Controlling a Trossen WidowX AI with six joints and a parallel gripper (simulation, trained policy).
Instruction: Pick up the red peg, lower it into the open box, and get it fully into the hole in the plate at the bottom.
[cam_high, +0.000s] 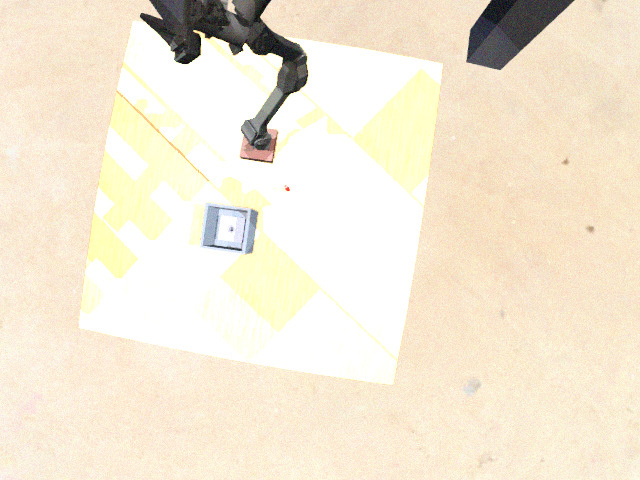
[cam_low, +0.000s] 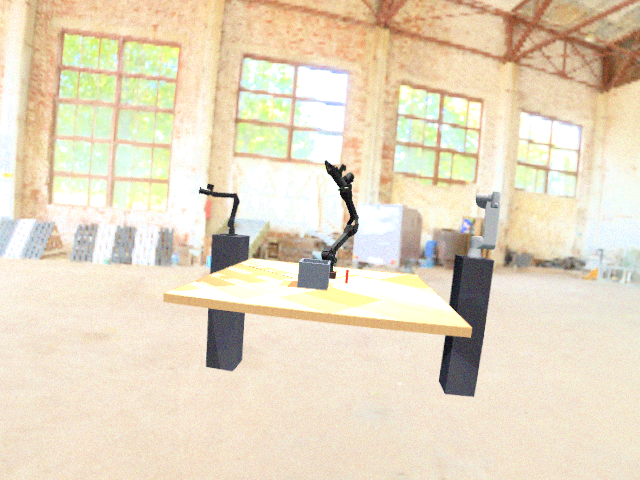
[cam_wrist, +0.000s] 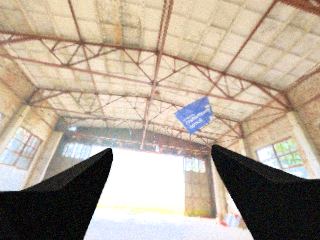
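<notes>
My gripper tip is 710 mm above the red peg, 210 mm to the right of it and 190 mm short of it.
</notes>
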